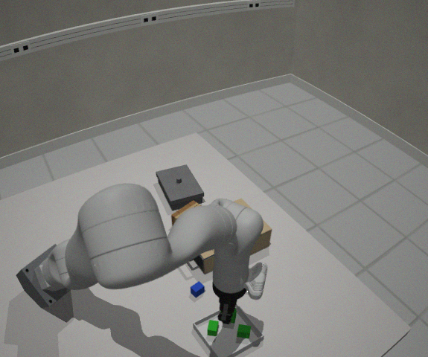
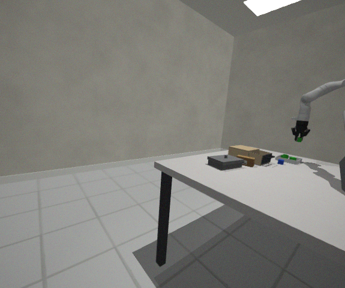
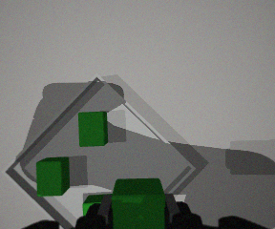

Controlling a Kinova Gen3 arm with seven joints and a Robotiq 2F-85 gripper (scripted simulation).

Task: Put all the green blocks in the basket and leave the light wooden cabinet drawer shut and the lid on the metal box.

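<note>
Right now the grey basket is 17 cm below my hand, 3 cm to the left of it and 3 cm ahead of it. The rest, counted from my hand: blue block: 20 cm to the left, 17 cm below, 7 cm ahead; then red block: 21 cm ahead, 17 cm below, 10 cm to the left; then light wooden cabinet: 30 cm to the left, 26 cm ahead, 14 cm below.
</note>
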